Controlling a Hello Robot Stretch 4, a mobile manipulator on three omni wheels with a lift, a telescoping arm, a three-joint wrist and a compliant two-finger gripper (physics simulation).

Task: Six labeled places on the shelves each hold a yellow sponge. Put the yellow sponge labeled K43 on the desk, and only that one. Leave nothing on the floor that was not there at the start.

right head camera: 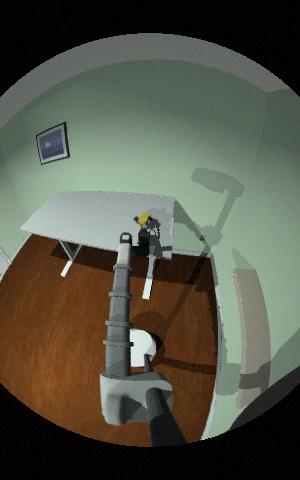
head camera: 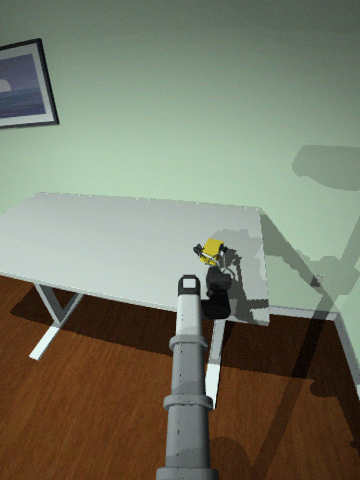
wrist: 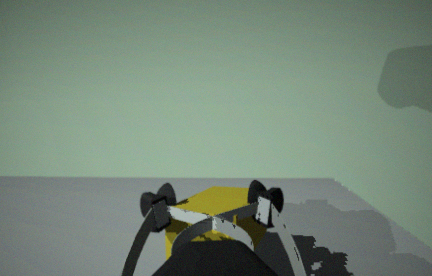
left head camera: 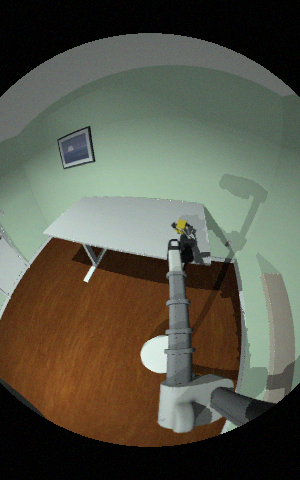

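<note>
The yellow sponge (head camera: 214, 245) (left head camera: 181, 226) (right head camera: 144, 218) (wrist: 215, 199) is held between the two dark fingertips of my gripper (head camera: 210, 250) (left head camera: 180, 227) (right head camera: 143, 220) (wrist: 211, 196), which is shut on it. Both are over the right part of the white desk (head camera: 125, 240) (left head camera: 120, 225) (right head camera: 85, 215) (wrist: 65, 225). The arm reaches across the desk's front edge. The sponge's height above the desk top is hard to tell; the gripper's shadow lies on the desk to the right. No label can be read on the sponge, and the labeled places do not show.
A beige wall shelf (left head camera: 278, 320) (right head camera: 253, 320) is on the right wall. A framed picture (head camera: 25, 90) (left head camera: 76, 148) (right head camera: 53, 144) hangs on the wall behind the desk. The white round base (left head camera: 154, 355) (right head camera: 142, 345) shows below the arm. Desk legs stand on the wooden floor.
</note>
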